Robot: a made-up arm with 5 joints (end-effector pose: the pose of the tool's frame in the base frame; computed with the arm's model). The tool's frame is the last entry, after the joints. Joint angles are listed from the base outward.
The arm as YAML. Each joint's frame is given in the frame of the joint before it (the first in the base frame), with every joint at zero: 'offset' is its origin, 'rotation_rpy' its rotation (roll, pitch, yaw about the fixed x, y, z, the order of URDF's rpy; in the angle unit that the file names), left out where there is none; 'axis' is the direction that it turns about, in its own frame. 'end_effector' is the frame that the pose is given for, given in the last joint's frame.
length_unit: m
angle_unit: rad
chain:
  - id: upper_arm
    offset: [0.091, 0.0, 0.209]
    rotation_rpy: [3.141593, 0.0, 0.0]
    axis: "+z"
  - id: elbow
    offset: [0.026, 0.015, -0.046]
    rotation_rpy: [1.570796, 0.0, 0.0]
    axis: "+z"
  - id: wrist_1
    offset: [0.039, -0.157, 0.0]
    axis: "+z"
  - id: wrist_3
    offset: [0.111, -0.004, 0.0]
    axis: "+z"
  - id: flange
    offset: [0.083, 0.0, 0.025]
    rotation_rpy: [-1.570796, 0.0, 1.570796]
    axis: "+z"
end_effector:
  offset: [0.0, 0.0, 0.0]
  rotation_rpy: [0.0, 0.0, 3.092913]
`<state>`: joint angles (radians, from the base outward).
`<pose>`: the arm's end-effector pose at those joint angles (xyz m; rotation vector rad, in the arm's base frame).
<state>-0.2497 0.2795 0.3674 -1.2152 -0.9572</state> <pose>0.3480 0.0759 0.3761 1.2756 -1.7576 -0.4393</pose>
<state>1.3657 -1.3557 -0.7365 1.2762 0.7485</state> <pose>0.0762 0.1205 0.4813 -2.0695 -1.2350 -0.3122</pose>
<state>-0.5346 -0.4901 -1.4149 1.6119 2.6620</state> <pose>0.1081 0.0217 0.5394 2.1716 1.2766 -1.8710</pose>
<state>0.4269 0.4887 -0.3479 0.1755 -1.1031</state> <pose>0.3896 -0.1248 0.3379 0.4884 -1.2880 -1.3489</pose>
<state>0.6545 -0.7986 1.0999 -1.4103 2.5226</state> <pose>0.1644 -0.0438 0.4377 -2.8116 -0.0185 0.5217</pose>
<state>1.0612 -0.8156 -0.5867 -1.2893 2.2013</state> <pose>0.0404 0.1111 0.5372 2.0889 -0.0755 0.6808</pose>
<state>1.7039 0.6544 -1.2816 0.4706 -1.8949</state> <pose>0.0582 -0.3205 0.4372 -0.2593 2.1534 1.7944</pose>
